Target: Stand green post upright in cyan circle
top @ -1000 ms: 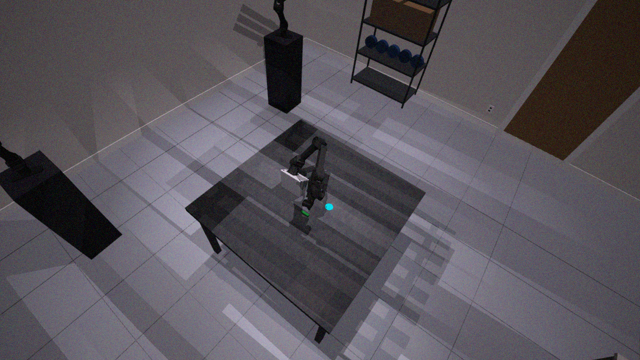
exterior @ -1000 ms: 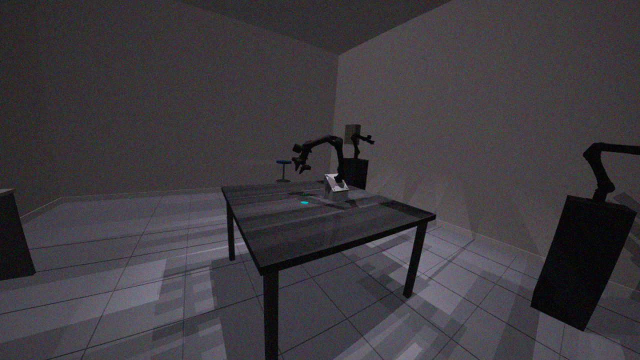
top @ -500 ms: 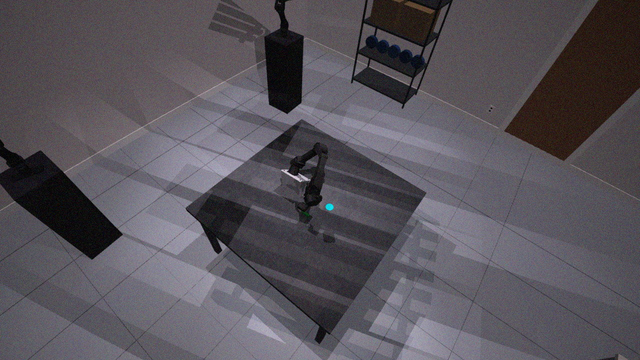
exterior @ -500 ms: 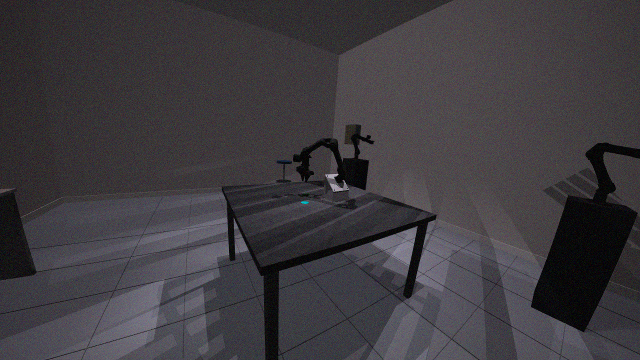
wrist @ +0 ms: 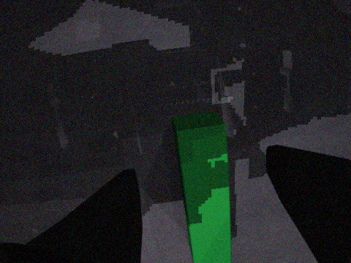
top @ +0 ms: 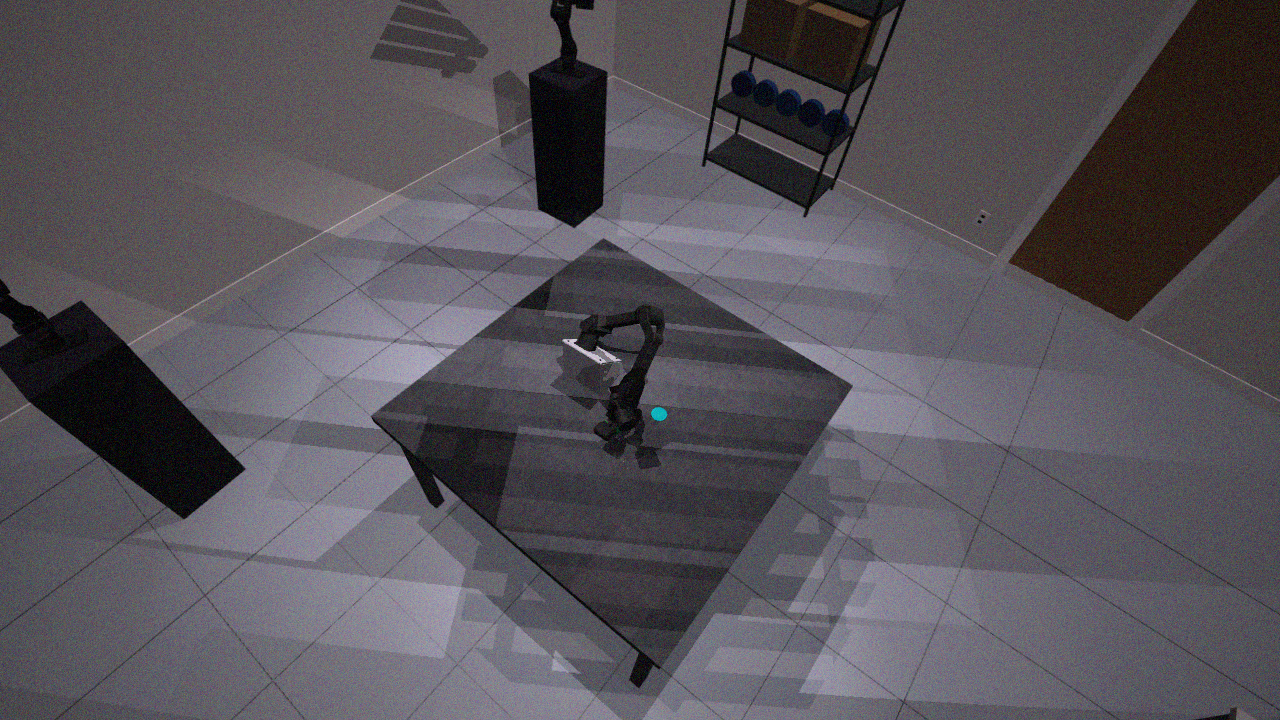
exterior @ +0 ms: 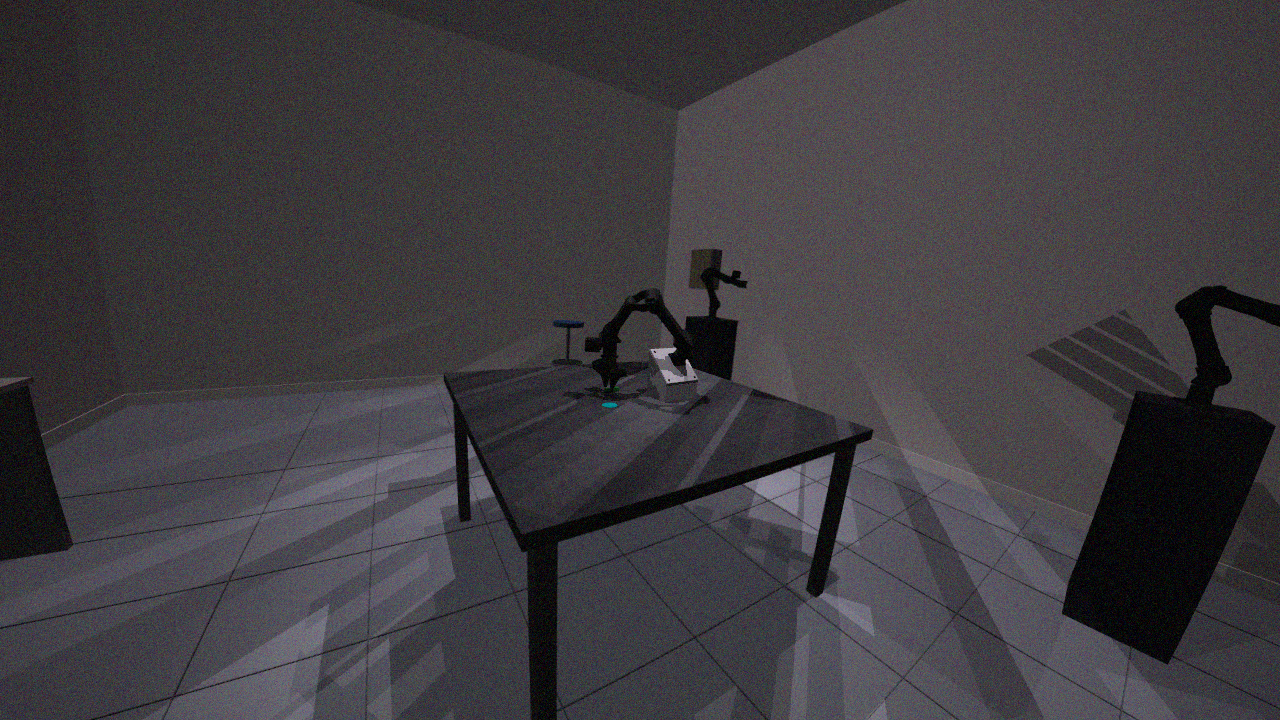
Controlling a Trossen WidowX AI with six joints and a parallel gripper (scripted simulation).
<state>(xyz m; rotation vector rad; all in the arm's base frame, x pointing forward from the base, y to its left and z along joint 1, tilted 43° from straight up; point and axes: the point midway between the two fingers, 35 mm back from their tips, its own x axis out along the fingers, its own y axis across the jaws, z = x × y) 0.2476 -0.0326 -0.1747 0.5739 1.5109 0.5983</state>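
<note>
My gripper tip is 90 mm short of the cyan circle, 160 mm to the right of it and 10 mm above it. From my gripper tip the other things lie so: green post: 20 mm behind, 10 mm below.
</note>
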